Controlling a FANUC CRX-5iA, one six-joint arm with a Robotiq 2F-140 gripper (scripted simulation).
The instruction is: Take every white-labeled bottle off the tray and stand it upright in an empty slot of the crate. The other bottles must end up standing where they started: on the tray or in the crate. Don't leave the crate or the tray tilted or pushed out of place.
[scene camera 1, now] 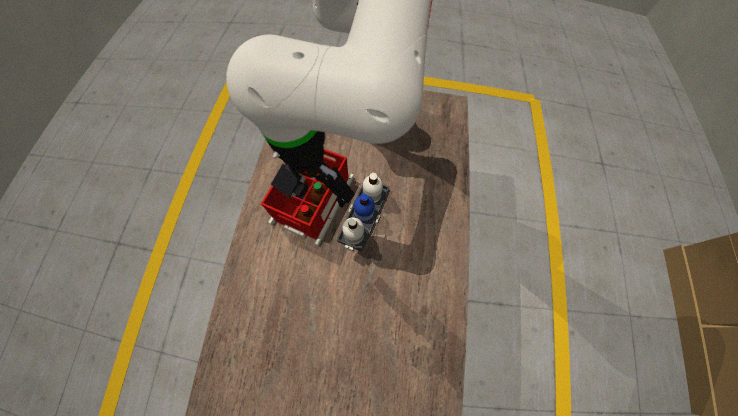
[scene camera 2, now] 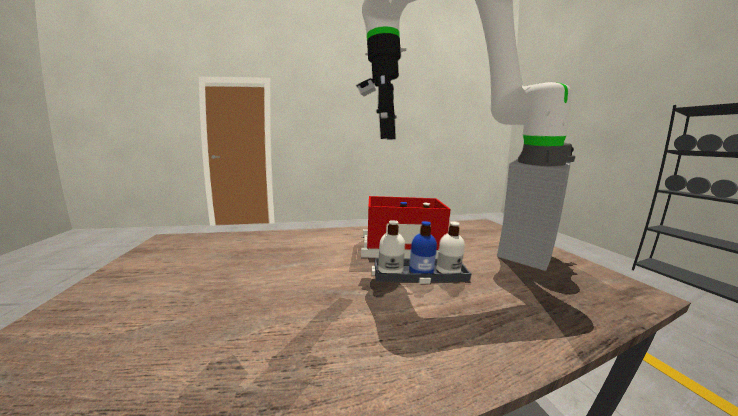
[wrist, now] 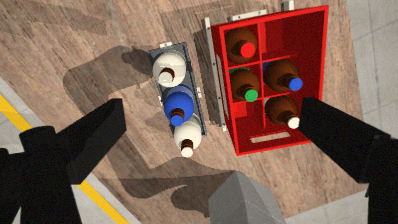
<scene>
gripper: scene camera 1; scene camera 2; wrist 212,114
same spot on gripper: (scene camera 1: pixel 340 188) = (scene camera 2: pixel 380 91)
</scene>
